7 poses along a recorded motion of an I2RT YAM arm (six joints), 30 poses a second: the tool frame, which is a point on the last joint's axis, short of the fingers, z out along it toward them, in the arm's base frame.
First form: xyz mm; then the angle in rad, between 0 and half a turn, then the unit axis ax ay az.
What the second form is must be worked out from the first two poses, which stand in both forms.
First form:
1: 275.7, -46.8, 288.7, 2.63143, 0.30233, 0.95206, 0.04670
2: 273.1, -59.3, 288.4, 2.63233, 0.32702, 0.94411, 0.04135
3: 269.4, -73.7, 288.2, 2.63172, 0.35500, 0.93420, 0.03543
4: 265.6, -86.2, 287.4, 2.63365, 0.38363, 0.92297, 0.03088
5: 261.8, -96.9, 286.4, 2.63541, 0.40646, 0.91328, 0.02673
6: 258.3, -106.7, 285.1, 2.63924, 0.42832, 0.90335, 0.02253
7: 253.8, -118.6, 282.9, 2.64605, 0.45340, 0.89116, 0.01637
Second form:
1:
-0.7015, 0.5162, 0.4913, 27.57
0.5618, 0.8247, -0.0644, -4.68
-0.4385, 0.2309, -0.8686, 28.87
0, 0, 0, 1

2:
-0.6728, 0.5582, 0.4856, 27.31
0.5985, 0.7965, -0.0863, -5.93
-0.4350, 0.2326, -0.8699, 28.84
0, 0, 0, 1

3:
-0.6368, 0.6038, 0.4795, 26.94
0.6384, 0.7616, -0.1113, -7.37
-0.4324, 0.2352, -0.8705, 28.82
0, 0, 0, 1

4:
-0.5980, 0.6484, 0.4711, 26.56
0.6785, 0.7224, -0.1332, -8.62
-0.4267, 0.2400, -0.8720, 28.74
0, 0, 0, 1

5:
-0.5649, 0.6829, 0.4632, 26.18
0.7088, 0.6890, -0.1513, -9.69
-0.4224, 0.2428, -0.8733, 28.64
0, 0, 0, 1

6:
-0.5322, 0.7152, 0.4531, 25.83
0.7369, 0.6548, -0.1680, -10.67
-0.4168, 0.2444, -0.8755, 28.51
0, 0, 0, 1

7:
-0.4933, 0.7517, 0.4377, 25.38
0.7673, 0.6131, -0.1882, -11.86
-0.4098, 0.2430, -0.8792, 28.29
0, 0, 0, 1

